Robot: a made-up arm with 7 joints.
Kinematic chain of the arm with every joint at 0, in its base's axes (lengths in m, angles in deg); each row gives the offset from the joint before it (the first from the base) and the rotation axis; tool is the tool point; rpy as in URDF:
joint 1: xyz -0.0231 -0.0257 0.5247 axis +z
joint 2: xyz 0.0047 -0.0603 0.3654 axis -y
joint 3: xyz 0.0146 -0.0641 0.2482 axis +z
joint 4: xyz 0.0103 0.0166 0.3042 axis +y
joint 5: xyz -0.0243 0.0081 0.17 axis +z
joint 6: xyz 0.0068 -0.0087 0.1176 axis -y
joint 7: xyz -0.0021 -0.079 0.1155 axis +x
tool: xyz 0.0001 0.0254 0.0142 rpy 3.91 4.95 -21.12
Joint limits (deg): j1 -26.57..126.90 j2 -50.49..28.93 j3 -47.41..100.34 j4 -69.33..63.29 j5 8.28..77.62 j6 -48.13..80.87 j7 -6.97..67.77
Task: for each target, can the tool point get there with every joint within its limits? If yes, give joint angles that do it. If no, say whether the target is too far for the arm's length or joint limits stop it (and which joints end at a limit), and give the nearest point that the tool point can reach.
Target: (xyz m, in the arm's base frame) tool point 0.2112 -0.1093 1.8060
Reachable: yes | joints 42.31 -3.87 27.00 -4.81 70.79 53.59 30.55
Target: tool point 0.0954 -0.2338 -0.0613
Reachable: no: joint limits stop it (at a limit: joint 1, joint 2, joint 4, joint 6, joint 7) | nearest point 0.5913 -0.4768 0.9556 | short by 1.157 m
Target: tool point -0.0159 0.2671 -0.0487
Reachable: no: joint limits stop it (at a limit: joint 2, joint 4, joint 6, joint 7) | nearest point -0.0046 0.7286 0.9572 | short by 1.107 m
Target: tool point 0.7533 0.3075 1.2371
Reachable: yes | joints 33.34 -44.40 -5.30 38.99 39.49 -26.36 44.55
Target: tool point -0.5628 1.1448 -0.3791
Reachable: no: too far | nearest point -0.3534 0.6908 0.9627 | short by 1.432 m
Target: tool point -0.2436 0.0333 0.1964
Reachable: no: joint limits stop it (at a limit: joint 1, joint 2, joint 4, joint 6, joint 7) | nearest point -0.4894 0.5383 0.9802 | short by 0.964 m
